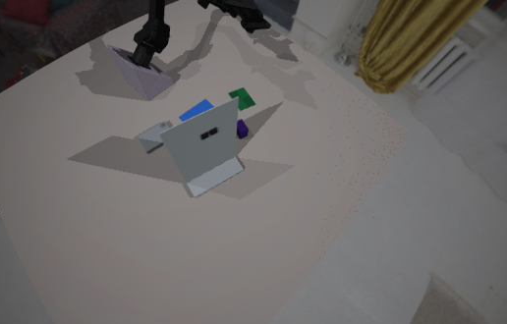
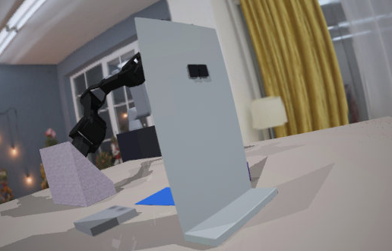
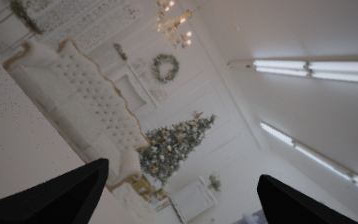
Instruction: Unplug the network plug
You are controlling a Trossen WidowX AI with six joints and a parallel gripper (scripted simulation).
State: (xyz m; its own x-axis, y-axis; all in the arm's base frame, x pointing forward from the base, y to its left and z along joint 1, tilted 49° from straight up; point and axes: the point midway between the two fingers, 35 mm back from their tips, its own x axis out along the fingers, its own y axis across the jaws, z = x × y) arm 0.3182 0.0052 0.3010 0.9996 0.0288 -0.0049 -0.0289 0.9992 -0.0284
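The green network plug lies 26 cm to the right of my gripper tip, 13 cm below it and 9 cm ahead of it. The rest, counted from my gripper tip: blue marked square: 34 cm below, 16 cm to the right, 7 cm behind; then grey panel: 26 cm to the right, 21 cm below, 11 cm ahead; then purple block: 32 cm below, 10 cm to the right, 6 cm ahead.
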